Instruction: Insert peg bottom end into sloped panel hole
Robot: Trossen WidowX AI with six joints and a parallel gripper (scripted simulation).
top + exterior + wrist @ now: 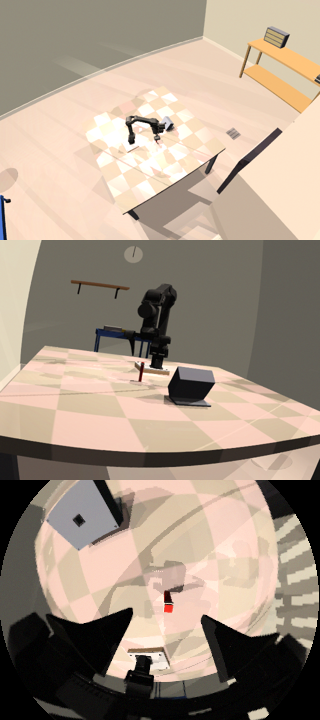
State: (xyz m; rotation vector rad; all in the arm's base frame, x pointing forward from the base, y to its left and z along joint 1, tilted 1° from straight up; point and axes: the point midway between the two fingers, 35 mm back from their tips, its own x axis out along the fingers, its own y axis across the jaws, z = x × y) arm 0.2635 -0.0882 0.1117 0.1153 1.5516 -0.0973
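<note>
Now: gripper tip 40 mm above the red peg. Also, from my gripper tip: sloped panel (190 mm ahead, 160 mm to the left, 40 mm below).
</note>
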